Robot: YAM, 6 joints.
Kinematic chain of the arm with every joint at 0, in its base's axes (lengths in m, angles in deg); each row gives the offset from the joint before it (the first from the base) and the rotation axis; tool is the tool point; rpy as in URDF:
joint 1: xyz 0 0 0.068 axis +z
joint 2: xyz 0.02 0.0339 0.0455 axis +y
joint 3: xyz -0.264 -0.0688 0 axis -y
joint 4: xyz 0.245 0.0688 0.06 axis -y
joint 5: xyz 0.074 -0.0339 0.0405 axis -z
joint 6: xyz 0.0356 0 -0.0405 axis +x
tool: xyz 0 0 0 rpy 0 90 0
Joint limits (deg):
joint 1: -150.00..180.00
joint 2: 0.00..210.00
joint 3: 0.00..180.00
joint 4: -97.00..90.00
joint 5: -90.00..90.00
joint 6: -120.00..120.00
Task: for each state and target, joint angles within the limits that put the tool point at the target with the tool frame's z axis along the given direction. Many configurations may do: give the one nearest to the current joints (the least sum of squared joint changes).
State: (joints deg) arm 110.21 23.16 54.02 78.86 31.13 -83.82
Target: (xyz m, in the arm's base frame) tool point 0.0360 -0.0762 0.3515 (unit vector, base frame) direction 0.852 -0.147 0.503
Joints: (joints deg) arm 94.57 0.16 23.25 90.00 56.86 -83.82
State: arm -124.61 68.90 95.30 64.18 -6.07 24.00
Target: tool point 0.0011 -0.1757 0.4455 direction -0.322 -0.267 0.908
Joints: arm -85.68 61.84 47.04 89.88 19.96 24.00
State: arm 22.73 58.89 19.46 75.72 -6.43 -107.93
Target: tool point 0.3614 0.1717 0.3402 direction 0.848 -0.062 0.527
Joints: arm 27.70 103.09 67.74 71.48 26.68 -107.93
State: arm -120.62 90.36 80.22 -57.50 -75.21 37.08
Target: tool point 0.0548 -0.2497 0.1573 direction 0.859 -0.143 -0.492
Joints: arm -84.34 86.01 39.93 -19.16 -57.20 37.08
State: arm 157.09 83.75 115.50 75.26 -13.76 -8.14
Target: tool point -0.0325 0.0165 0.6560 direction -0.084 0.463 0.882
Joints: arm 179.98 59.06 102.07 41.54 27.59 -8.14
